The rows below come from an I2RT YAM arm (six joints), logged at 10 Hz.
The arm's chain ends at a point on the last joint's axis. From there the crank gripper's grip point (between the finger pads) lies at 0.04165 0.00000 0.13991 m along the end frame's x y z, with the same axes.
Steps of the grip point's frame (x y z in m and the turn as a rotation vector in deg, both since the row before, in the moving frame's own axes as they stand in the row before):
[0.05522, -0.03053, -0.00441, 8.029, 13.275, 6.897]
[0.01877, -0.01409, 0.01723, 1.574, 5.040, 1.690]
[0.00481, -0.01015, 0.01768, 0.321, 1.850, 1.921]
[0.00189, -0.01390, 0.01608, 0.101, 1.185, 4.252]
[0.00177, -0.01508, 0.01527, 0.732, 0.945, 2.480]
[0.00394, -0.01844, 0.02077, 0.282, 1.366, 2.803]
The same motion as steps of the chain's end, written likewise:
[0.02351, -0.01876, 0.00984, 8.029, 13.275, 6.897]
[0.00660, -0.01171, 0.02146, 1.574, 5.040, 1.690]
[0.00033, -0.01084, 0.01910, 0.321, 1.850, 1.921]
[-0.00089, -0.01685, 0.01697, 0.101, 1.185, 4.252]
[-0.00053, -0.01515, 0.01598, 0.732, 0.945, 2.480]
[0.00065, -0.01987, 0.02180, 0.282, 1.366, 2.803]

